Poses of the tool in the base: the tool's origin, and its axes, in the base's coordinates. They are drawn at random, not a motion.
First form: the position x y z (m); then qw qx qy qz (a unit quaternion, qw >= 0).
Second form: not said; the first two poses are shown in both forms.
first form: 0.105 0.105 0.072 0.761 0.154 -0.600 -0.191
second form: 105 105 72 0.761 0.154 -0.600 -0.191
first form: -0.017 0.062 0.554 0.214 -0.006 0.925 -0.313
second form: -17 62 554 0.214 -0.006 0.925 -0.313
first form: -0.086 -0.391 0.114 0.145 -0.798 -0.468 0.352
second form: -86 -391 114 0.145 -0.798 -0.468 0.352
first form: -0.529 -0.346 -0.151 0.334 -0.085 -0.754 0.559
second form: -529 -346 -151 0.334 -0.085 -0.754 0.559
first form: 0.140 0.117 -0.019 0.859 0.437 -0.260 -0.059
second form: 140 117 -19 0.859 0.437 -0.260 -0.059
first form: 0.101 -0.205 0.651 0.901 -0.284 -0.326 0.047
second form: 101 -205 651 0.901 -0.284 -0.326 0.047
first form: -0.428 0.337 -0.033 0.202 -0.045 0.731 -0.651
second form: -428 337 -33 0.202 -0.045 0.731 -0.651
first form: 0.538 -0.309 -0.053 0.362 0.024 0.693 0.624
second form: 538 -309 -53 0.362 0.024 0.693 0.624
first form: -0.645 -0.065 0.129 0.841 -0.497 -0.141 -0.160
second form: -645 -65 129 0.841 -0.497 -0.141 -0.160
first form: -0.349 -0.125 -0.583 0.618 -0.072 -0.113 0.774
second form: -349 -125 -583 0.618 -0.072 -0.113 0.774
